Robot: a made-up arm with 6 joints.
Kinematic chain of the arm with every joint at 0, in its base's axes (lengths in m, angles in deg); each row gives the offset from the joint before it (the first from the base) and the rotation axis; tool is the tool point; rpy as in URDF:
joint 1: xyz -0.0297 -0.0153 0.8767 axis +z
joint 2: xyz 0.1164 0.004 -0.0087 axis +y
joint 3: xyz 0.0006 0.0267 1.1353 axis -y
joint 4: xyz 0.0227 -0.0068 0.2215 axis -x
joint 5: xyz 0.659 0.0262 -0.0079 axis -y
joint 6: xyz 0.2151 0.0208 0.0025 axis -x
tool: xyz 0.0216 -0.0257 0.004 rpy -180 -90 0
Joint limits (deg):
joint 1: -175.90..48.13
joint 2: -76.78..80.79
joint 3: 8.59..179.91
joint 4: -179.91..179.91
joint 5: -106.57..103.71
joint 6: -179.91..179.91
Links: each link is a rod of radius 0.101 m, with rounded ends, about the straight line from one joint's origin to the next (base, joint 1, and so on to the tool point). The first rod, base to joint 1, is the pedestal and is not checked.
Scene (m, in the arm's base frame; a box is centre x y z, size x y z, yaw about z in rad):
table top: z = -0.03
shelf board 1: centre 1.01 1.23 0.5 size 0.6 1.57 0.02 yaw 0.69
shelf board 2: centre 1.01 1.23 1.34 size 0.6 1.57 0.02 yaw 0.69
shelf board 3: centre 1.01 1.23 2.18 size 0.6 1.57 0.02 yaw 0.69
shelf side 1: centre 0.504 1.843 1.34 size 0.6 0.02 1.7 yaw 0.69
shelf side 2: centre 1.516 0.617 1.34 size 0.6 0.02 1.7 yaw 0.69
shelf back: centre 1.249 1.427 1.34 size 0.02 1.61 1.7 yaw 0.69
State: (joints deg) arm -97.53 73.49 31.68 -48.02 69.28 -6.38
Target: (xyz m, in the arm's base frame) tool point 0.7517 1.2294 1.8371
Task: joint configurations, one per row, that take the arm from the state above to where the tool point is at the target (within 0.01 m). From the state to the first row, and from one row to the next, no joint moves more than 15 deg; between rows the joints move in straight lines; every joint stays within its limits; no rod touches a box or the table.
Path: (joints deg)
1: -100.95 59.18 44.81 -46.51 73.83 -5.87
2: -104.37 44.86 57.95 -45.00 78.39 -5.35
3: -107.79 30.55 71.08 -43.50 82.94 -4.84
4: -111.21 16.23 84.21 -41.99 87.50 -4.32
5: -114.64 1.92 97.35 -40.48 92.05 -3.81
6: -118.06 -12.39 110.48 -38.97 96.60 -3.29
7: -121.48 -26.71 123.62 -37.47 101.16 -2.78
8: -123.72 -35.18 109.41 -37.52 92.96 -3.68
9: -125.97 -43.65 95.20 -37.58 84.76 -4.58

